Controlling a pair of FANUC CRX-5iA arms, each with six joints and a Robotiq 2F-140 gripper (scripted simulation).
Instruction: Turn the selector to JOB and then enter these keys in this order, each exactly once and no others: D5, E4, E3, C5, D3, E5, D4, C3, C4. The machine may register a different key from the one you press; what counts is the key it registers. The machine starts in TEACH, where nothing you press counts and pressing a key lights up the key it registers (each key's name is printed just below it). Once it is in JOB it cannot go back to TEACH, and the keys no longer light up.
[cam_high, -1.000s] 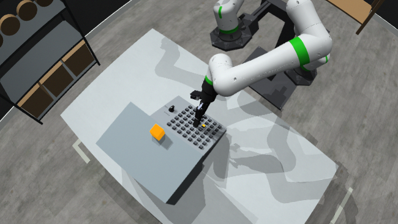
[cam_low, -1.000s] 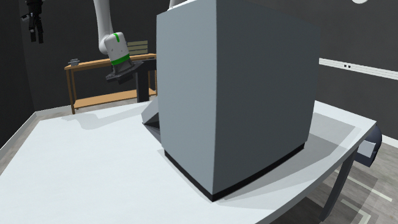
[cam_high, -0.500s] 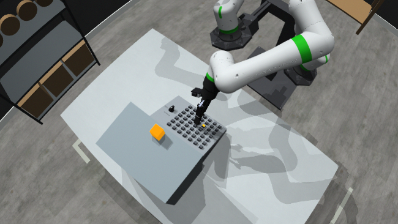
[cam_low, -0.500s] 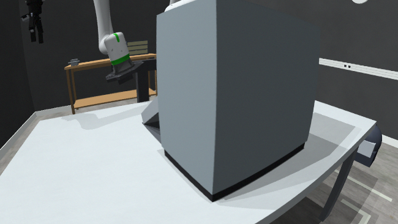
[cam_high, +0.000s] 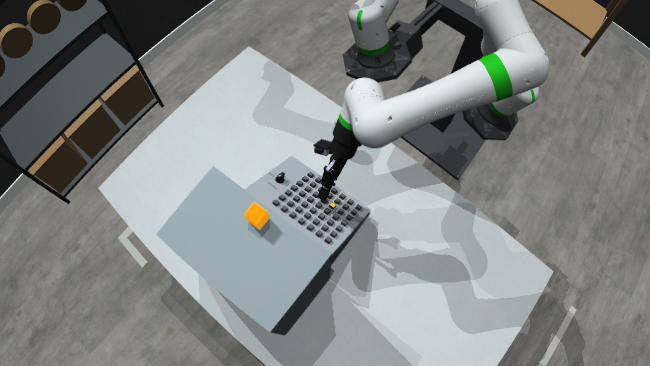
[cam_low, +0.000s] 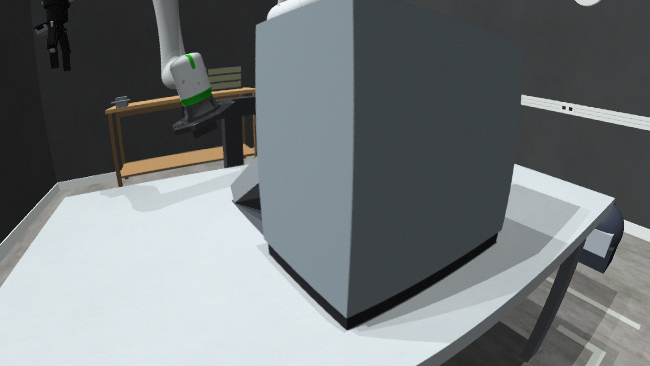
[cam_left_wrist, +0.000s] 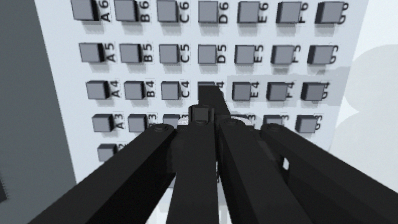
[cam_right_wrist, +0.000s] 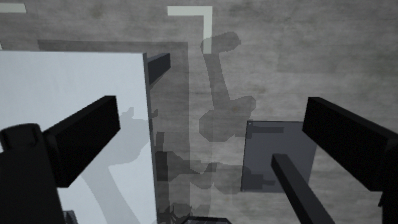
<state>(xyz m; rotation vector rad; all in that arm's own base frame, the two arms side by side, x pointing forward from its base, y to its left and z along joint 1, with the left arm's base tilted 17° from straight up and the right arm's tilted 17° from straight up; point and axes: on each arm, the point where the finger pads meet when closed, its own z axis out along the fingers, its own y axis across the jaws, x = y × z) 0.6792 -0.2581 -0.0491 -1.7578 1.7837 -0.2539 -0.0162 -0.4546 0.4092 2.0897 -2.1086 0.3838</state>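
Note:
Now: left hand 160 mm to the left of the black selector knob, 50 mm above it and 10 mm short of it. The rest, counted from my left hand: key D5 (60 mm below, 40 mm to the right, 30 mm ahead); key E4 (70 mm below); key D4 (60 mm below, 30 mm ahead, 10 mm to the right).

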